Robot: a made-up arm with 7 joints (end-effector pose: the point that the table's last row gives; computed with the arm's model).
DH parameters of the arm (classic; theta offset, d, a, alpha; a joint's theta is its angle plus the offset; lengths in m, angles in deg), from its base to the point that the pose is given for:
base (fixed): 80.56 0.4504 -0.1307 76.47
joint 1: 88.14 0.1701 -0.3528 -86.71
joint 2: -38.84 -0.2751 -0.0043 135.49
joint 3: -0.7 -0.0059 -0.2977 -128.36
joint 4: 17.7 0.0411 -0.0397 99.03
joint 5: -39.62 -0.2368 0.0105 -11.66
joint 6: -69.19 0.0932 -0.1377 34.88
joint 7: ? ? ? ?
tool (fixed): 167.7 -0.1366 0 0
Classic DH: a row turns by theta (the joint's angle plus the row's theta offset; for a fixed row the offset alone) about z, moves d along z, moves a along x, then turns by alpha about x.
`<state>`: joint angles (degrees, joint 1 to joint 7).
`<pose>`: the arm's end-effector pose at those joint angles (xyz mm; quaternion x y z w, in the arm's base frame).
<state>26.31 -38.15 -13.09 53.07 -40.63 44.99 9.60</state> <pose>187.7 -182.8 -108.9 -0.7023 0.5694 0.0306 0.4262</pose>
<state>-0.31 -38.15 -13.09 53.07 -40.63 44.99 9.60</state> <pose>127.9 -440.7 -39.5 -0.7458 0.6143 -0.0931 0.2405</pose>
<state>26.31 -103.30 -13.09 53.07 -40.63 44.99 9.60</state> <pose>34.1 -247.1 43.2 -0.6960 0.5445 0.4629 0.0698</pose>
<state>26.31 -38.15 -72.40 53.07 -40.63 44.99 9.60</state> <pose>569.1 -227.1 205.3 -0.7765 0.2114 -0.3199 0.5000</pose>
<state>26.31 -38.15 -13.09 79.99 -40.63 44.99 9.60</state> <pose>187.8 -196.6 -76.4 -0.6172 0.5255 -0.1262 0.5718</pose>
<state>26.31 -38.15 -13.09 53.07 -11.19 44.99 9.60</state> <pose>239.6 -28.7 -283.5 -0.6460 0.4875 0.2396 0.5363</pose>
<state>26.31 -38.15 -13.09 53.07 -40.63 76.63 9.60</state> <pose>273.6 13.4 -254.0 -0.6721 0.4383 0.2379 0.5474</pose>
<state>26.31 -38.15 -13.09 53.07 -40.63 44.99 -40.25</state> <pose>175.5 -152.6 151.5 -0.8099 0.5006 -0.2697 0.1438</pose>
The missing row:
joint 7: 21.87 0.2878 -0.2895 57.1
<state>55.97 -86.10 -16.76 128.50 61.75 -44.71 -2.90</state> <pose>207.8 39.9 -16.3 -0.4879 0.4901 0.1611 0.7041</pose>
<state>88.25 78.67 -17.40 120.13 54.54 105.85 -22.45</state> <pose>154.5 216.0 1007.8 -0.3282 -0.4509 -0.7554 0.3439</pose>
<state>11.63 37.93 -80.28 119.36 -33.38 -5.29 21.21</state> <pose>262.5 -529.3 306.3 0.0520 -0.4501 -0.6845 0.5711</pose>
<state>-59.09 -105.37 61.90 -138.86 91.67 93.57 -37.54</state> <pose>615.9 -237.4 -80.2 -0.9083 0.2786 0.1802 0.2549</pose>
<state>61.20 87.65 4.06 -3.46 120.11 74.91 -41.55</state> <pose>553.3 633.8 811.1 -0.0875 -0.5803 0.2712 0.7629</pose>
